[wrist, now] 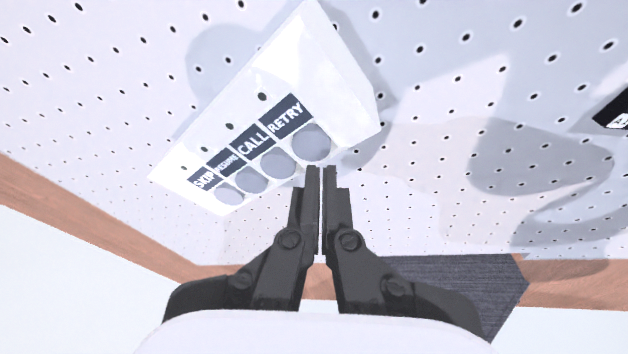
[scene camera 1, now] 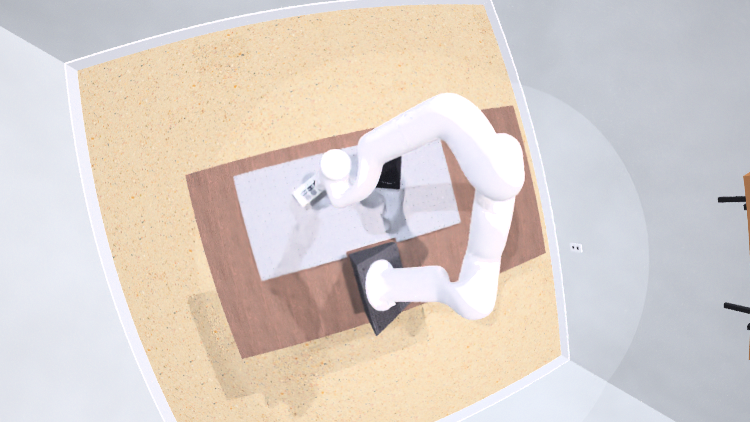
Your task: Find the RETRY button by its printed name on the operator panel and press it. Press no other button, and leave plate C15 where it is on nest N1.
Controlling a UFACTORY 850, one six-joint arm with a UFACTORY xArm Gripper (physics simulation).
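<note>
The white operator panel [scene camera 1: 301,198] [wrist: 280,65] stands on the pegboard, its printed names reading SKIP, RESUME, CALL and RETRY. The round grey RETRY button [wrist: 311,142] is at the panel's right end in the wrist view, beside its dark RETRY label [wrist: 286,116]. The CALL button [wrist: 278,163] is next to it. My gripper [wrist: 321,182] is shut and empty. Its fingertips show just below the RETRY button in the wrist view; their height above the panel is hard to tell. In the scene view the arm hides the gripper. Plate C15 and nest N1 cannot be made out.
A black object [scene camera 1: 389,175] [wrist: 616,112] stands on the perforated grey board [scene camera 1: 283,241] [wrist: 430,80], right of the panel and partly hidden by the arm in the scene view. The dark arm base plate [scene camera 1: 361,262] [wrist: 460,285] lies at the board's edge on the brown wooden surface [scene camera 1: 293,314].
</note>
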